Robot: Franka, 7 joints.
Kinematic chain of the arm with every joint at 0, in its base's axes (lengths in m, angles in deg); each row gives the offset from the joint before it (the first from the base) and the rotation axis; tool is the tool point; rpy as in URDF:
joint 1: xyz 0 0 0.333 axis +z
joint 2: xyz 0 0 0 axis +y
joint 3: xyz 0 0 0.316 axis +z
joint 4: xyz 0.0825 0 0 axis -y
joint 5: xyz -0.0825 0 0.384 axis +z
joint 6: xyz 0 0 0 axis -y
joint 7: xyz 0.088 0 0 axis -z
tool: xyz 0 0 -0.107 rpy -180 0 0
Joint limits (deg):
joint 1: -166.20..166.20
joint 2: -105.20..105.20
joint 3: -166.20..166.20
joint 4: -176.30..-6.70
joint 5: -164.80..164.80
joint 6: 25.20..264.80
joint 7: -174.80..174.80
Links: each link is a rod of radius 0.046 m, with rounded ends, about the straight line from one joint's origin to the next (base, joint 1, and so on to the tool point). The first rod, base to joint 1, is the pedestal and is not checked.
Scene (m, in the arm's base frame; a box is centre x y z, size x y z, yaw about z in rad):
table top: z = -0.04
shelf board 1: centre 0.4 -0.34 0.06 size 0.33 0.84 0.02 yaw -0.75
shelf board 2: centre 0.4 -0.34 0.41 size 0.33 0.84 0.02 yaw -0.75
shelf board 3: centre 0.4 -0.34 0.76 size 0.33 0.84 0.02 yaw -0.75
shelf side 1: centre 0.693 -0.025 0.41 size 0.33 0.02 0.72 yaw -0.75
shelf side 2: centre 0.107 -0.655 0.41 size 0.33 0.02 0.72 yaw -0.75
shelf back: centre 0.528 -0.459 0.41 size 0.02 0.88 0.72 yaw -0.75
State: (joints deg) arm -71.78 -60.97 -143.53 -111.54 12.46 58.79 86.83
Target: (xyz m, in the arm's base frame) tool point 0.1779 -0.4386 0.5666
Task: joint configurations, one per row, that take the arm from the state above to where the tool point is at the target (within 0.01 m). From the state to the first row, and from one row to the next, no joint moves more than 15 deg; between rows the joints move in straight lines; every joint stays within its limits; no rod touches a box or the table.
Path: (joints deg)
1: -62.35 -59.12 -129.47 -113.76 15.19 56.45 86.83
2: -52.92 -57.27 -115.42 -115.97 17.92 54.12 86.83
3: -43.49 -55.42 -101.36 -118.19 20.66 51.78 86.83
4: -34.05 -53.57 -87.31 -120.40 23.39 49.45 86.83
5: -24.62 -51.72 -73.25 -122.62 26.12 47.11 86.83
6: -15.19 -49.87 -59.19 -124.83 28.85 44.78 86.83
7: -5.05 -35.12 -65.86 -115.28 29.71 58.80 86.83
8: 5.10 -20.36 -72.52 -105.72 30.57 72.83 86.83

